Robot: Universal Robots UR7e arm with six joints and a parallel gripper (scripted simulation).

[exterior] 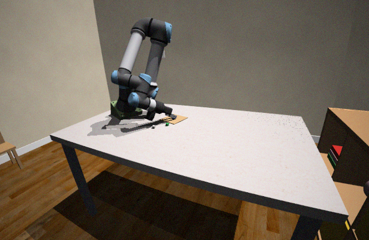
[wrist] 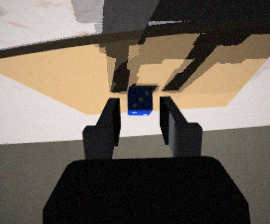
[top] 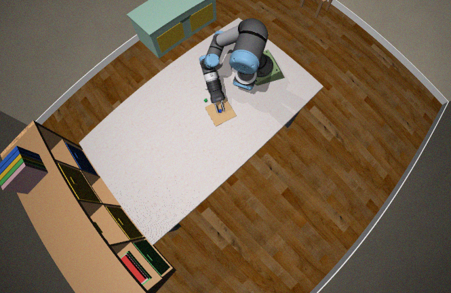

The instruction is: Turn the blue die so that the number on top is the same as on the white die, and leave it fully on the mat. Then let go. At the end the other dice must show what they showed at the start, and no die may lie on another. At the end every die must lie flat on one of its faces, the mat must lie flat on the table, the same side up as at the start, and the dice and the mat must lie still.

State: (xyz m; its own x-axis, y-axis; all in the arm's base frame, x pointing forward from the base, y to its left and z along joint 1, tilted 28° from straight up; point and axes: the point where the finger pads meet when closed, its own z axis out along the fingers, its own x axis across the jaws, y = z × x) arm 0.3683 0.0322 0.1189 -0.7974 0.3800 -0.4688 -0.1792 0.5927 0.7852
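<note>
My hand is 1 cm to the right of the blue die and 1 cm above it. Round my hand: green die: 11 cm to the right, 2 cm below, 1 cm ahead; white die: 17 cm to the right, 5 cm behind, 2 cm below; tan mat: 2 cm below, 1 cm to the left.
</note>
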